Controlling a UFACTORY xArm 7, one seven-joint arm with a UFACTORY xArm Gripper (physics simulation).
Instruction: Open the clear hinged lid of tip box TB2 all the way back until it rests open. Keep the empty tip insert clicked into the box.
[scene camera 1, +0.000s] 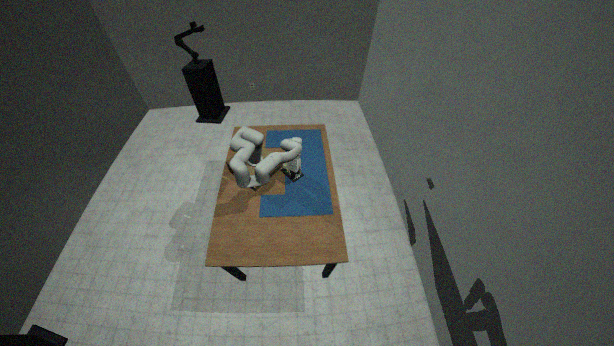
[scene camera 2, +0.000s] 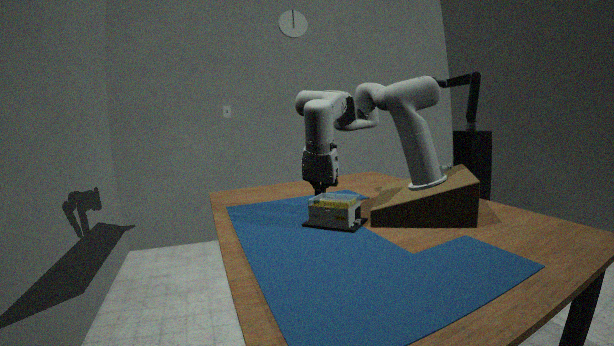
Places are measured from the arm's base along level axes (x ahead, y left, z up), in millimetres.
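Pixels of known places: gripper, fingertip midpoint: (scene camera 1: 292, 178) (scene camera 2: 320, 198); arm's base at its link origin: (scene camera 1: 254, 159) (scene camera 2: 427, 183).
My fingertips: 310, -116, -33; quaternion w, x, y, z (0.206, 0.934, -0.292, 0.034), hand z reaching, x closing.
Note:
Ahead of a thing's pixels: the offset from my fingertips to its top centre, as dx, dy, dz. "*": to the spot under its first point. Level surfaces: height alone.
Tip box TB2 @[-19, +93, +23] (scene camera 2: 330, 218) is a pale box on a dark base plate (scene camera 1: 297, 177) (scene camera 2: 340, 228) on the blue mat. Its clear lid @[* +4, +84, +23] (scene camera 2: 325, 197) lies low over the yellow insert @[-18, +93, +20] (scene camera 2: 341, 203) and looks closed or nearly closed; its exact angle is hard to tell. The insert sits in the top of the box. My gripper (scene camera 2: 320, 192) is shut and empty, pointing down, with its fingertips at the box's far upper edge, left of its middle in scene camera 2. Whether they touch the lid cannot be told. In scene camera 1 the arm hides the fingertips.
The blue mat @[dz -55] (scene camera 1: 300, 206) (scene camera 2: 350, 280) lies on the wooden table @[dz -58] (scene camera 1: 275, 235) (scene camera 2: 505, 240). The arm's wedge-shaped wooden mount (scene camera 2: 425, 212) stands right of the box in scene camera 2. A black pedestal (scene camera 1: 204, 87) (scene camera 2: 472, 152) with a dark arm stands beyond the table.

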